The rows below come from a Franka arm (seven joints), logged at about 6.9 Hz.
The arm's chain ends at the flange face. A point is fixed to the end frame.
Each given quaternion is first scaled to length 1.
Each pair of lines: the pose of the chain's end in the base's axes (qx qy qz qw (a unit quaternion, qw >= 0); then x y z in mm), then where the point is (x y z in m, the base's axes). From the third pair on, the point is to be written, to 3 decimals.
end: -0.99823, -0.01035, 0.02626, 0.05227, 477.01, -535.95, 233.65
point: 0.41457 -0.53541 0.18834
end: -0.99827, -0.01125, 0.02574, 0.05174, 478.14, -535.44, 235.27
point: 0.41575 -0.53506 0.18988
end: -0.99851, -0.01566, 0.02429, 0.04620, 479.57, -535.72, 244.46
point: 0.417 -0.536 0.199
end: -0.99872, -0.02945, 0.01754, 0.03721, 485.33, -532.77, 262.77
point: 0.424 -0.536 0.216
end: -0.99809, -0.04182, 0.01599, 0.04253, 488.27, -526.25, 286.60
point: 0.427 -0.530 0.240
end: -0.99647, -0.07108, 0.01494, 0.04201, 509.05, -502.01, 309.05
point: 0.448 -0.510 0.262
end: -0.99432, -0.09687, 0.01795, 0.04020, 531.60, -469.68, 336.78
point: 0.471 -0.481 0.290
